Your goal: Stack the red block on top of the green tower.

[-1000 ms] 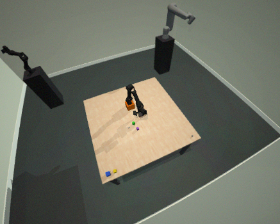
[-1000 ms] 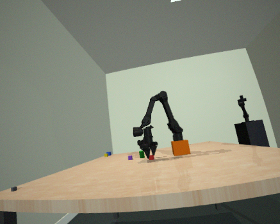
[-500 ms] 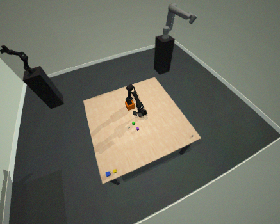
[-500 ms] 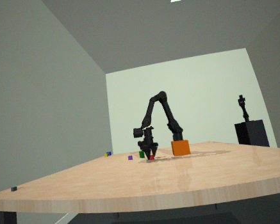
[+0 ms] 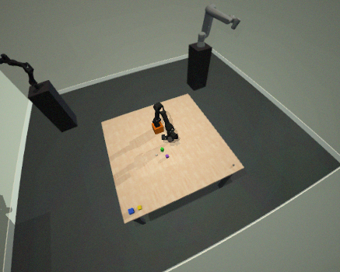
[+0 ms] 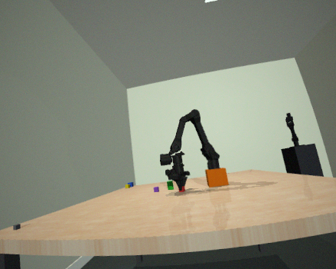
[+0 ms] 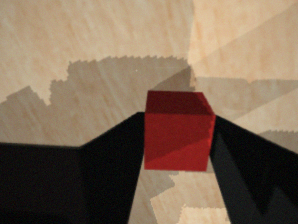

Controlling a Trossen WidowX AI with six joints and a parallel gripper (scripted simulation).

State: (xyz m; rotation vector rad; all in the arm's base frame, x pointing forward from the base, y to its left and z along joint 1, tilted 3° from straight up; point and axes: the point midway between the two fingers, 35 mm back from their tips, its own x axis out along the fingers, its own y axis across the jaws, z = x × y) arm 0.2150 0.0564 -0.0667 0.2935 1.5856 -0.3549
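My gripper tip is 220 mm to the left of the white block and 100 mm short of it. The rest, counted from my gripper tip: red block (10 mm above); then purple block (170 mm ahead, 120 mm to the right, 10 mm above); then yellow block (580 mm to the right, 530 mm ahead, 10 mm above).
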